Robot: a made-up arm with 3 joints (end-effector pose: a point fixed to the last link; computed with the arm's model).
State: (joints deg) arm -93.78 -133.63 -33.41
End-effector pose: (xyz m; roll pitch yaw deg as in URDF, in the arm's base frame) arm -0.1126 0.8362 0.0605 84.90 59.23 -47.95
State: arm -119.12 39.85 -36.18
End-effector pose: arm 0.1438 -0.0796 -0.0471 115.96 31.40 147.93
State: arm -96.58 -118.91 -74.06
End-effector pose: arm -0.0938 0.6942 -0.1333 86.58 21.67 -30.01
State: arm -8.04 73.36 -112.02
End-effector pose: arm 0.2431 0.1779 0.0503 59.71 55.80 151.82
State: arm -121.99 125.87 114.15
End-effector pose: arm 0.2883 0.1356 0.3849 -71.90 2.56 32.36
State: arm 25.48 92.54 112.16
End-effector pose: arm -0.3702 0.1709 -0.1791 93.10 -42.30 176.82
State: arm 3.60 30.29 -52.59
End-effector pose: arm 0.1091 -0.0436 0.1363 -22.43 21.20 47.36
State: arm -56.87 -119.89 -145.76
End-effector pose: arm 0.3404 0.4793 0.1081 163.73 -73.52 -98.78
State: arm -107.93 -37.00 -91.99
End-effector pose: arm -0.2630 0.3849 -0.1090 104.40 8.75 53.86
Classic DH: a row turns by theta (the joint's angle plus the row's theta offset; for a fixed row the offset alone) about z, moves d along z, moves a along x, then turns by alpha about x. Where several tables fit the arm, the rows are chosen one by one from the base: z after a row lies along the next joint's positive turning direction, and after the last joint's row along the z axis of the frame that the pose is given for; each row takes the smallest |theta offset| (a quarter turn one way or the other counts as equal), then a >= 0, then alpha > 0; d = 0 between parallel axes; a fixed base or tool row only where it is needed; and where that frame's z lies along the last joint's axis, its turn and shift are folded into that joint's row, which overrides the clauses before.
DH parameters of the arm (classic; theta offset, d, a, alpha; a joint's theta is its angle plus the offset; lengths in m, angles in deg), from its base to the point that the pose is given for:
base (fixed): 0 0.0591 0 90
joint 1: 90 -0.384 0.0609 -90
joint 2: -90 0.128 0.0871 90
joint 3: 12.47 0 0.3751 180
tool (fixed): 102.47 -0.2077 0 0

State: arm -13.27 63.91 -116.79
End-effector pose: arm 0.2210 0.2000 -0.0295 54.45 42.60 147.77
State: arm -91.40 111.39 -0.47
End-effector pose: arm 0.5642 0.3562 0.2514 73.94 88.15 -174.67
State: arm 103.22 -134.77 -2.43
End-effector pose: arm 0.1580 0.8529 -0.1024 -51.64 -74.96 -173.39
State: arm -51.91 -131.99 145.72
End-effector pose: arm 0.1451 0.3637 0.5126 -116.66 -23.08 155.82
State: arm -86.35 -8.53 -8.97
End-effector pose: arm -0.2221 -0.0416 0.1961 69.11 79.83 60.86
